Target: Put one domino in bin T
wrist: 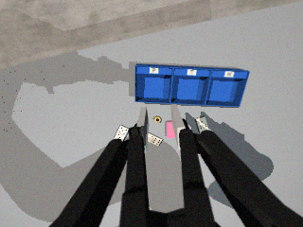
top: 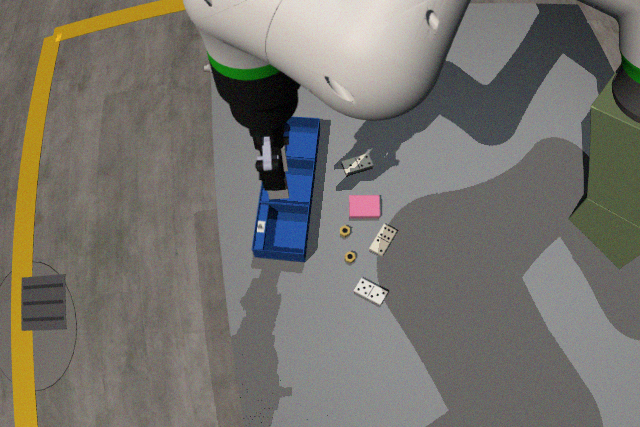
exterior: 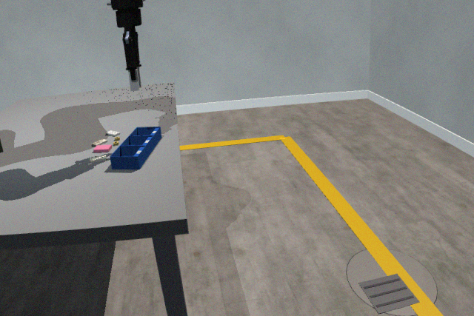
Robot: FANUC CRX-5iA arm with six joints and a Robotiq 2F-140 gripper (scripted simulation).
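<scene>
My gripper is now 210 mm above the white domino, 150 mm past it and 50 mm to the right of it. The rest, counted from my hand: pink block: 210 mm below, 130 mm behind, 10 mm to the right; then blue three-part bin strip: 200 mm below, 70 mm to the right, 10 mm behind.
</scene>
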